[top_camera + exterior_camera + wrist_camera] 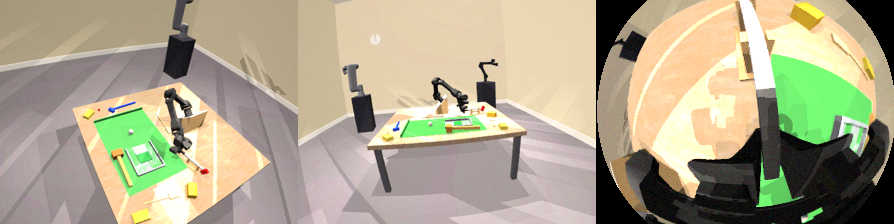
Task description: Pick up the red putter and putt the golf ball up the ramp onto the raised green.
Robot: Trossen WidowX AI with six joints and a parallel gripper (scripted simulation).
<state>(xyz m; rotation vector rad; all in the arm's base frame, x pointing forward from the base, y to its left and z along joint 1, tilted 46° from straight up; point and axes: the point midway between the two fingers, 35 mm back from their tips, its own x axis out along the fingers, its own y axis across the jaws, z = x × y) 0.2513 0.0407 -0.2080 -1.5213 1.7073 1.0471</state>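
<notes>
Right now my gripper tip is 10 mm past the red putter, 110 mm to the right of it and 30 mm below it. Round my gripper tip: small wooden rack 10 mm behind, 130 mm to the left; blue putter 80 mm ahead, 720 mm to the right, 20 mm below; white golf ball 190 mm ahead, 390 mm to the right, 10 mm below.
</notes>
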